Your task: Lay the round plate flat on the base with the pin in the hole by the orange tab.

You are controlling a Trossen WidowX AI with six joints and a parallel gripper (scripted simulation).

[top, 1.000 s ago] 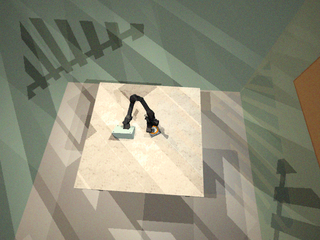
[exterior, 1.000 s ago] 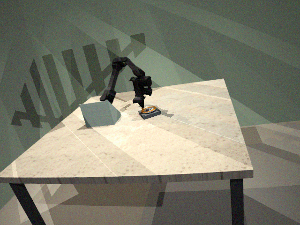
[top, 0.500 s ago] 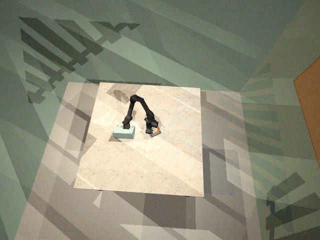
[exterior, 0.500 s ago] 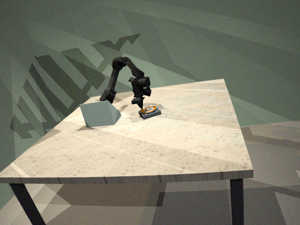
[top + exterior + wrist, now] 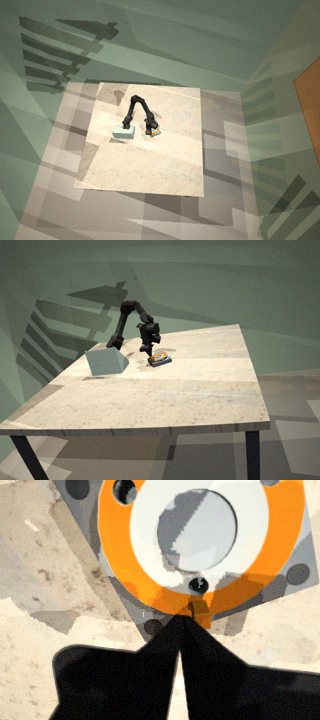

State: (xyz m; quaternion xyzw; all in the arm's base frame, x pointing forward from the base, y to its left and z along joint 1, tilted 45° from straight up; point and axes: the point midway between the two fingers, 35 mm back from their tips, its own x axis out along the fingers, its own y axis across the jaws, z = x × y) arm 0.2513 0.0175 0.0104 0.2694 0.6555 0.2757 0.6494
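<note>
My gripper tip is 3 cm short of the round plate and 1 cm to the left of it. The rest, counted from my gripper tip: square grey base 5 cm ahead, 2 cm below.
</note>
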